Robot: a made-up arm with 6 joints. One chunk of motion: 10 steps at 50 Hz.
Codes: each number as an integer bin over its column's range. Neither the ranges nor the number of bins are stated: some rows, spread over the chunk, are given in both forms.
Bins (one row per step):
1: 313 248 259 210 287 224
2: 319 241 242 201 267 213
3: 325 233 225 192 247 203
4: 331 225 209 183 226 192
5: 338 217 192 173 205 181
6: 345 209 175 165 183 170
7: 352 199 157 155 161 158
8: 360 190 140 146 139 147
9: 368 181 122 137 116 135
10: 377 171 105 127 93 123
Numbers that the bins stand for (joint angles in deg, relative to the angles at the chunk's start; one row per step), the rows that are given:
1: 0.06 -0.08 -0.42 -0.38 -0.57 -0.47
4: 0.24 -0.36 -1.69 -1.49 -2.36 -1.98
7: 0.45 -0.66 -3.02 -2.64 -4.28 -3.58
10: 0.69 -1.00 -4.34 -3.79 -6.28 -5.22
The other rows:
2: 0.12 -0.17 -0.85 -0.75 -1.16 -0.99
3: 0.18 -0.26 -1.28 -1.12 -1.75 -1.46
5: 0.31 -0.45 -2.12 -1.90 -2.98 -2.49
6: 0.38 -0.55 -2.56 -2.23 -3.63 -3.01
8: 0.53 -0.77 -3.45 -3.01 -4.93 -4.09
9: 0.61 -0.88 -3.91 -3.38 -5.60 -4.66

